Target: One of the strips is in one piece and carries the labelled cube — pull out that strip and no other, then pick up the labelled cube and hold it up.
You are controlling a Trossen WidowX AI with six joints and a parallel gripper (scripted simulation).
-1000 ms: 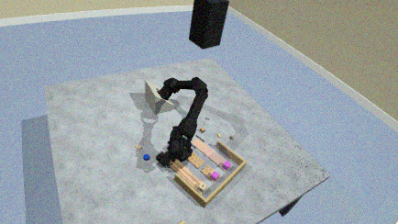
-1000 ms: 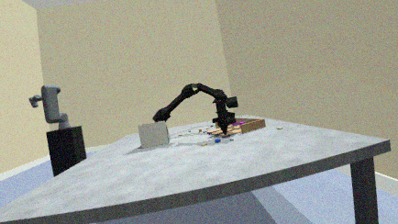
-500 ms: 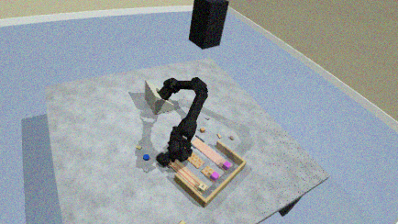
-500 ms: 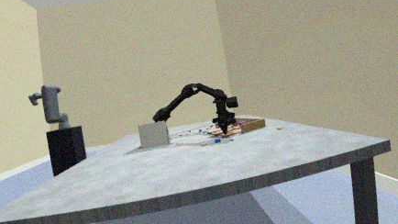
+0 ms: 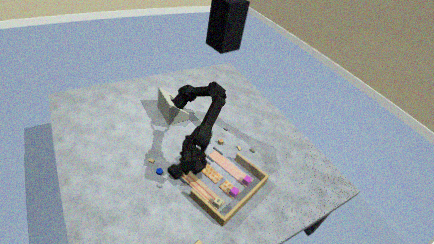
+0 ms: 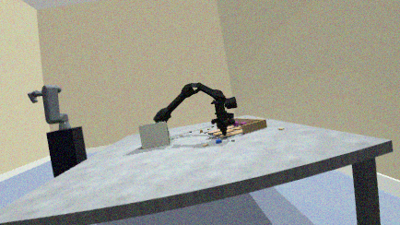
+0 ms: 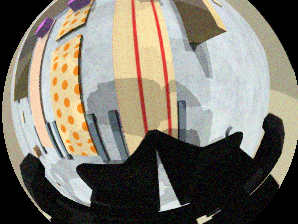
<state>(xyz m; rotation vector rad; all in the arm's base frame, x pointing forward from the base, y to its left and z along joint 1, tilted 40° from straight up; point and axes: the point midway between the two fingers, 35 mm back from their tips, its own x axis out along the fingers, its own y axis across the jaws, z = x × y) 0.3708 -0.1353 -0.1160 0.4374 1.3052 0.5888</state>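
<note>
The labelled cube is 20 cm ahead of my gripper tip, 2 cm to the left of it and 2 cm above it. From my gripper tip the other things lie so: blue disc (10 cm to the right, 8 cm behind).
</note>
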